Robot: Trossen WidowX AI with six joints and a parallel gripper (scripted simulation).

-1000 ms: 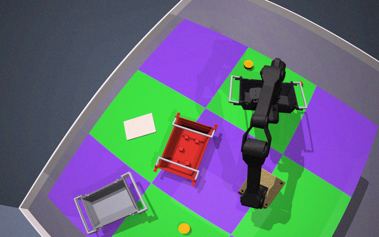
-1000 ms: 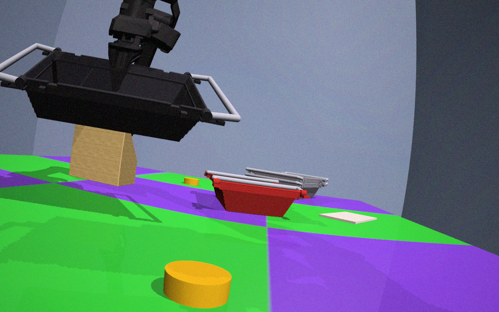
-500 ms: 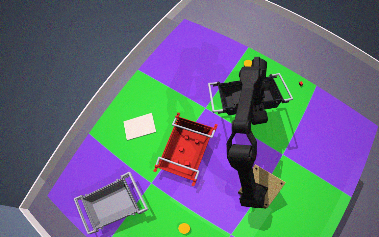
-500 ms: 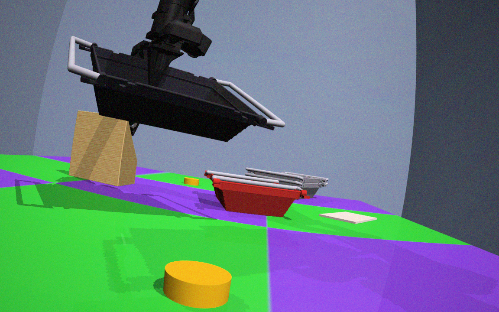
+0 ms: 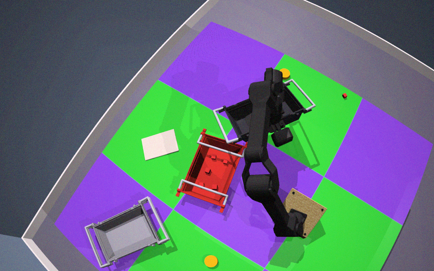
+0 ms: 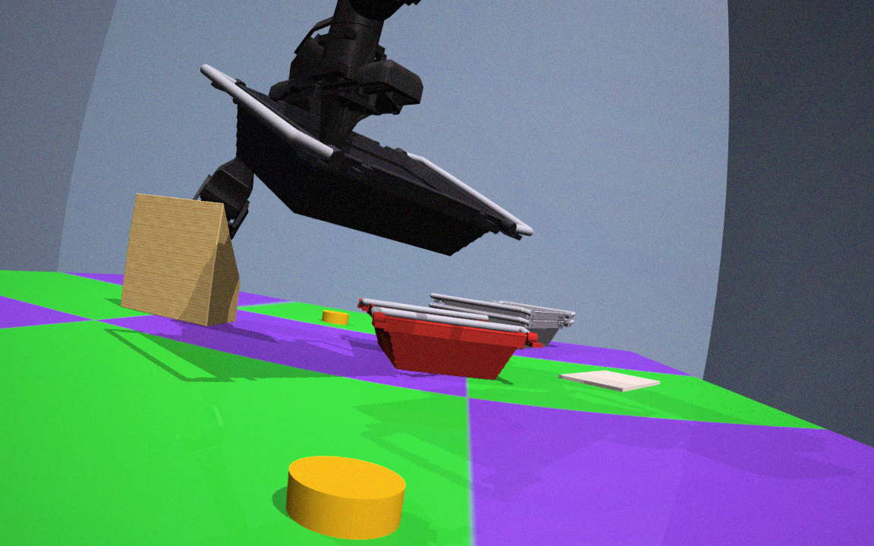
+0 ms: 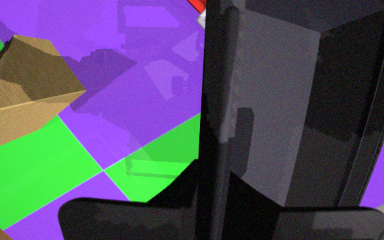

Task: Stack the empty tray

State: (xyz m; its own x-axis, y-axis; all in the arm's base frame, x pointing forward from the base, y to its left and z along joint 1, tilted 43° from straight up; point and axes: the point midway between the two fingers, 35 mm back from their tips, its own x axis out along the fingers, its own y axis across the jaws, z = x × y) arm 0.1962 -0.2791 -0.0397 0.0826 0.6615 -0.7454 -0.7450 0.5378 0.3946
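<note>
My gripper tip is 60 mm short of the black tray and 50 mm to the left of it. From my gripper tip the other things lie so: white card (420 mm ahead, 180 mm to the left, 200 mm below); then small red cube (220 mm behind, 370 mm to the right, 190 mm below).
</note>
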